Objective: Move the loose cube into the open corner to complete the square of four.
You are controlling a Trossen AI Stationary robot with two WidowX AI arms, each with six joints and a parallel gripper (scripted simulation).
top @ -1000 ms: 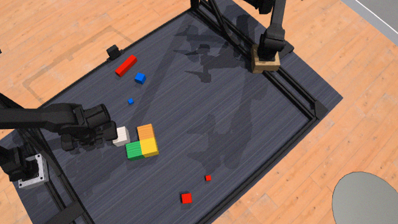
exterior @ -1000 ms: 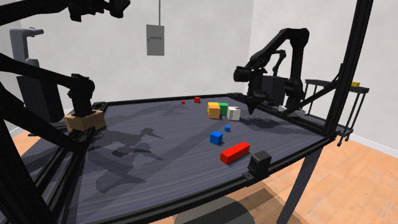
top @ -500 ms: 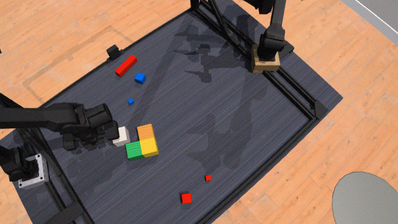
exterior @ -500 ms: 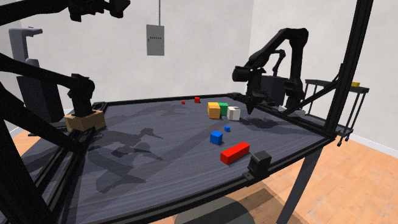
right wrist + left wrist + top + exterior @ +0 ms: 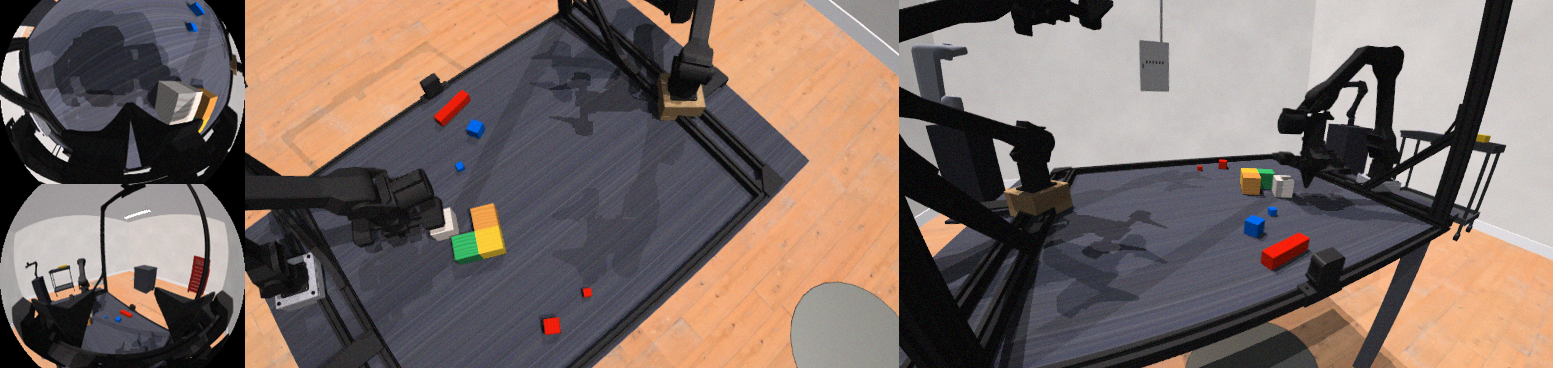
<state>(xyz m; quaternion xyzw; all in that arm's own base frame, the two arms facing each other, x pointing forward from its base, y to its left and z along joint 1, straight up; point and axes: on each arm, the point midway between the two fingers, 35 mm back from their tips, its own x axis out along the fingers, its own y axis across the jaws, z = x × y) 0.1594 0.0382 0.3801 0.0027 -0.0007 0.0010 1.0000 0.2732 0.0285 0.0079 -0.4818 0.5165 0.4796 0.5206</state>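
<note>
My right hand is 2 cm short of the white cube, 7 cm to the right of it and 3 cm above it. Also, from my right hand: green cube (9 cm ahead, 10 cm to the left, 3 cm below); then orange cube (5 cm ahead, 16 cm to the left, 3 cm below); then yellow cube (10 cm ahead, 15 cm to the left, 3 cm below).
</note>
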